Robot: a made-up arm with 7 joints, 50 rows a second.
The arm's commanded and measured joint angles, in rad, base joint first. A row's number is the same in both.
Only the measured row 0 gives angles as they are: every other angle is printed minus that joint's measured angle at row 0.
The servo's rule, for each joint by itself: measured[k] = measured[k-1] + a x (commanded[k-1-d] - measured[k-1]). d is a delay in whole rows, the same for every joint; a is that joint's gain. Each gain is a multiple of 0.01, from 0.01 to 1. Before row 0 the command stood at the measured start. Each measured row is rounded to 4 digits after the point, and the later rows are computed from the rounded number. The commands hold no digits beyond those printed.
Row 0, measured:
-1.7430 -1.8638 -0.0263 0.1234 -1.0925 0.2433 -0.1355
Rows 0 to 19, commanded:
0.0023 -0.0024 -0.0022 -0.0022 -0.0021 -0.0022 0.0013
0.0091 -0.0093 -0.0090 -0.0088 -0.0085 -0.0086 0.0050
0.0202 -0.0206 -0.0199 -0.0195 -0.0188 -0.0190 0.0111
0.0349 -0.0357 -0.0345 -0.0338 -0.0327 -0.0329 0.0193
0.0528 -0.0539 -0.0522 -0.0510 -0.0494 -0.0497 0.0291
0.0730 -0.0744 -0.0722 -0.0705 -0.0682 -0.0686 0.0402
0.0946 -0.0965 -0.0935 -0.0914 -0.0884 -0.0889 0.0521
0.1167 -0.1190 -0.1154 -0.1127 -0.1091 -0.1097 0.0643
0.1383 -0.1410 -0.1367 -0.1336 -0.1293 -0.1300 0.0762
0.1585 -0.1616 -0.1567 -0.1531 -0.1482 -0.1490 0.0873
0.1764 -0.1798 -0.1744 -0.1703 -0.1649 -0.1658 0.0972
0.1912 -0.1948 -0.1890 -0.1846 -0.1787 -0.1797 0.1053
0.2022 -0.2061 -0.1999 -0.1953 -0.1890 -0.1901 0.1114
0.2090 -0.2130 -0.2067 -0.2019 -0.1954 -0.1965 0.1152
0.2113 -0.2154 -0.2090 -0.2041 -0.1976 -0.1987 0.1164
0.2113 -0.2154 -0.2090 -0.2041 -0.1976 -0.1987 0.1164
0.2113 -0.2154 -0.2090 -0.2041 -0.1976 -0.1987 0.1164
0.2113 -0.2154 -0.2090 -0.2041 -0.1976 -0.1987 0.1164
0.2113 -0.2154 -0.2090 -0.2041 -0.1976 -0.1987 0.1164
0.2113 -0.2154 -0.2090 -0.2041 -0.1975 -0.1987 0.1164
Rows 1 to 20, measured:
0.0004 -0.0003 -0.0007 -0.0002 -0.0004 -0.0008 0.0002
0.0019 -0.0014 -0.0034 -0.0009 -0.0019 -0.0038 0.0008
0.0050 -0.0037 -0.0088 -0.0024 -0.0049 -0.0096 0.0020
0.0101 -0.0075 -0.0173 -0.0049 -0.0099 -0.0185 0.0041
0.0174 -0.0131 -0.0288 -0.0086 -0.0170 -0.0304 0.0071
0.0269 -0.0205 -0.0431 -0.0136 -0.0262 -0.0449 0.0111
0.0384 -0.0296 -0.0597 -0.0198 -0.0374 -0.0616 0.0160
0.0517 -0.0403 -0.0781 -0.0272 -0.0503 -0.0799 0.0218
0.0664 -0.0524 -0.0974 -0.0357 -0.0645 -0.0989 0.0283
0.0821 -0.0655 -0.1170 -0.0451 -0.0796 -0.1179 0.0354
0.0981 -0.0792 -0.1359 -0.0551 -0.0950 -0.1361 0.0428
0.1139 -0.0931 -0.1534 -0.0655 -0.1101 -0.1527 0.0503
0.1289 -0.1067 -0.1687 -0.0759 -0.1243 -0.1669 0.0576
0.1425 -0.1195 -0.1812 -0.0860 -0.1371 -0.1781 0.0645
0.1542 -0.1310 -0.1904 -0.0954 -0.1480 -0.1859 0.0707
0.1639 -0.1411 -0.1965 -0.1041 -0.1569 -0.1908 0.0762
0.1720 -0.1500 -0.2006 -0.1121 -0.1642 -0.1938 0.0810
0.1787 -0.1578 -0.2034 -0.1195 -0.1702 -0.1957 0.0852
0.1842 -0.1647 -0.2052 -0.1263 -0.1751 -0.1968 0.0889
0.1888 -0.1708 -0.2065 -0.1325 -0.1791 -0.1975 0.0922
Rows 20 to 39, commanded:
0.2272 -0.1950 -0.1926 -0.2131 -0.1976 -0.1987 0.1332
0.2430 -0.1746 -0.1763 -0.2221 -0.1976 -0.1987 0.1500
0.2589 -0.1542 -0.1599 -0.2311 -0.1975 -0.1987 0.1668
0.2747 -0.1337 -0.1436 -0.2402 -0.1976 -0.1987 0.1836
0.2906 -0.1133 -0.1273 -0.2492 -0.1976 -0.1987 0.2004
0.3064 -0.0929 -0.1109 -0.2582 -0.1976 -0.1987 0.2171
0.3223 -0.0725 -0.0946 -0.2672 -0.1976 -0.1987 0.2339
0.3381 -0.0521 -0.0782 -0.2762 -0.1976 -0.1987 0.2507
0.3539 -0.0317 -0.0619 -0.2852 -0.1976 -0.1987 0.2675
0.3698 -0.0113 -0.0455 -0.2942 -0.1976 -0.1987 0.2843
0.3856 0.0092 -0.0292 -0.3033 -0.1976 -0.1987 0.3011
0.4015 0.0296 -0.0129 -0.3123 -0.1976 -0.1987 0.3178
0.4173 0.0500 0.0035 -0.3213 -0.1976 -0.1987 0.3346
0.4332 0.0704 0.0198 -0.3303 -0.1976 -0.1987 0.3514
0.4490 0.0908 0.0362 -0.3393 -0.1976 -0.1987 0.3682
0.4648 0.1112 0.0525 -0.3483 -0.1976 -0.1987 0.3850
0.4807 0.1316 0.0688 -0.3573 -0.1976 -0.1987 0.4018
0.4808 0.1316 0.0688 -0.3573 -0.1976 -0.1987 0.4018
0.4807 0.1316 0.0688 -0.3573 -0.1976 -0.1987 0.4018
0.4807 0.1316 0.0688 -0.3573 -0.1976 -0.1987 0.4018
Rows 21 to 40, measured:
0.1953 -0.1737 -0.2019 -0.1389 -0.1824 -0.1980 0.0971
0.2034 -0.1738 -0.1935 -0.1456 -0.1851 -0.1983 0.1034
0.2128 -0.1714 -0.1824 -0.1524 -0.1873 -0.1985 0.1110
0.2233 -0.1669 -0.1696 -0.1594 -0.1892 -0.1986 0.1197
0.2347 -0.1605 -0.1556 -0.1666 -0.1907 -0.1986 0.1294
0.2469 -0.1524 -0.1408 -0.1739 -0.1919 -0.1986 0.1399
0.2597 -0.1428 -0.1256 -0.1814 -0.1929 -0.1986 0.1512
0.2730 -0.1319 -0.1100 -0.1890 -0.1937 -0.1986 0.1631
0.2868 -0.1199 -0.0941 -0.1967 -0.1944 -0.1986 0.1756
0.3009 -0.1069 -0.0781 -0.2045 -0.1950 -0.1986 0.1886
0.3153 -0.0930 -0.0620 -0.2124 -0.1955 -0.1986 0.2021
0.3300 -0.0783 -0.0458 -0.2204 -0.1959 -0.1986 0.2160
0.3448 -0.0629 -0.0295 -0.2285 -0.1962 -0.1986 0.2302
0.3598 -0.0469 -0.0132 -0.2366 -0.1965 -0.1986 0.2447
0.3750 -0.0304 0.0031 -0.2448 -0.1967 -0.1986 0.2595
0.3903 -0.0134 0.0194 -0.2531 -0.1969 -0.1986 0.2746
0.4057 0.0040 0.0357 -0.2614 -0.1970 -0.1986 0.2899
0.4185 0.0193 0.0466 -0.2691 -0.1971 -0.1986 0.3033
0.4291 0.0328 0.0539 -0.2762 -0.1972 -0.1986 0.3151
0.4379 0.0447 0.0588 -0.2827 -0.1973 -0.1986 0.3255

